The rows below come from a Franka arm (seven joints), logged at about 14 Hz.
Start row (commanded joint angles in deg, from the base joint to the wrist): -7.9 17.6 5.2 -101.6 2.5 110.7 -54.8
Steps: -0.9 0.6 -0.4 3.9 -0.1 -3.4 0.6; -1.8 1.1 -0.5 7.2 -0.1 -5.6 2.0; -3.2 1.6 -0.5 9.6 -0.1 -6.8 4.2; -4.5 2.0 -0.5 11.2 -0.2 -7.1 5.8; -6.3 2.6 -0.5 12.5 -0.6 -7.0 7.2; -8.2 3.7 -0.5 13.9 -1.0 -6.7 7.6; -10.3 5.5 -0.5 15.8 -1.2 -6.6 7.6
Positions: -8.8 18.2 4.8 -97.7 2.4 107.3 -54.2; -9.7 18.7 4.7 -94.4 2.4 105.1 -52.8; -11.1 19.2 4.7 -92.0 2.4 103.9 -50.6; -12.4 19.6 4.7 -90.4 2.3 103.6 -49.0; -14.2 20.2 4.7 -89.1 1.9 103.7 -47.6; -16.1 21.3 4.7 -87.7 1.5 104.0 -47.2; -18.2 23.1 4.7 -85.8 1.3 104.1 -47.2
